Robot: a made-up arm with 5 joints. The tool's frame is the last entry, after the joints.
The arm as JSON. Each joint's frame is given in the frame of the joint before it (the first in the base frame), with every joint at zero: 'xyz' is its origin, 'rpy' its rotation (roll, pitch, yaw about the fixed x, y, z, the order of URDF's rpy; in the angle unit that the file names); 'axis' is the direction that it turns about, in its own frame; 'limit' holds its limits. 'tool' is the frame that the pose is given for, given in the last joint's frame.
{
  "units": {
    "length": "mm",
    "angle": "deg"
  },
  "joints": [
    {
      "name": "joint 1",
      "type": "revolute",
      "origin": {
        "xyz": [
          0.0,
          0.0,
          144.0
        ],
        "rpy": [
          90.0,
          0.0,
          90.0
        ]
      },
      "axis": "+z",
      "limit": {
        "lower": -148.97,
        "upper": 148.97
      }
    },
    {
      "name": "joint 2",
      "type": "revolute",
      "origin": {
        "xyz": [
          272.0,
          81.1,
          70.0
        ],
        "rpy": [
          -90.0,
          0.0,
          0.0
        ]
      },
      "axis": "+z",
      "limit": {
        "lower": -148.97,
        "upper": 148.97
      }
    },
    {
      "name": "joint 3",
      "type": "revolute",
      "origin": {
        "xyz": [
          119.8,
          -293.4,
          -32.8
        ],
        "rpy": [
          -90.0,
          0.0,
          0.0
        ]
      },
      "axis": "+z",
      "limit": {
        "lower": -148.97,
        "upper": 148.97
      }
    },
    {
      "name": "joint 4",
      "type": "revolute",
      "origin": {
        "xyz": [
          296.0,
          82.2,
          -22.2
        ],
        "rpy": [
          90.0,
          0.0,
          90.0
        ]
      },
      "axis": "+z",
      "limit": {
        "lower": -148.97,
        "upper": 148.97
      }
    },
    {
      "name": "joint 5",
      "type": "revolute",
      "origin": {
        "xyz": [
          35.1,
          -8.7,
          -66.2
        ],
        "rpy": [
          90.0,
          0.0,
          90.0
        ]
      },
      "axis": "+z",
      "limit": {
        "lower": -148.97,
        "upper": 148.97
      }
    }
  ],
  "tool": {
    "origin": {
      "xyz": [
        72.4,
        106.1,
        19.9
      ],
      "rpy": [
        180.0,
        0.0,
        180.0
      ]
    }
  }
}
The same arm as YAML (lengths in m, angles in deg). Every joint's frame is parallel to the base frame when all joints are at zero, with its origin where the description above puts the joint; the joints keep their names.
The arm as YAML. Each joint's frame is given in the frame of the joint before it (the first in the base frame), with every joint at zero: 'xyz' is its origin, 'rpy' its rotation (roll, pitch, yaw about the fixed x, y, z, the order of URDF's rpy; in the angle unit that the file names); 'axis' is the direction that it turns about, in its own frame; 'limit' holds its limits. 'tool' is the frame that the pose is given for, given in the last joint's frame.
units:
  length: m
  angle: deg
joints:
  - name: joint 1
    type: revolute
    origin:
      xyz: [0.0, 0.0, 0.144]
      rpy: [0.0, 0.0, 0.0]
    axis: "+x"
    limit:
      lower: -148.97
      upper: 148.97
  - name: joint 2
    type: revolute
    origin:
      xyz: [0.07, 0.272, 0.0811]
      rpy: [0.0, 0.0, 0.0]
    axis: "+z"
    limit:
      lower: -148.97
      upper: 148.97
  - name: joint 3
    type: revolute
    origin:
      xyz: [0.2934, 0.1198, -0.0328]
      rpy: [0.0, 0.0, 0.0]
    axis: "-x"
    limit:
      lower: -148.97
      upper: 148.97
  - name: joint 4
    type: revolute
    origin:
      xyz: [0.0222, 0.296, -0.0822]
      rpy: [0.0, 0.0, 0.0]
    axis: "+y"
    limit:
      lower: -148.97
      upper: 148.97
  - name: joint 5
    type: revolute
    origin:
      xyz: [0.0087, -0.0662, -0.0351]
      rpy: [0.0, 0.0, 0.0]
    axis: "-z"
    limit:
      lower: -148.97
      upper: 148.97
tool:
  origin:
    xyz: [-0.0724, 0.1061, -0.0199]
    rpy: [0.0, 0.0, 0.0]

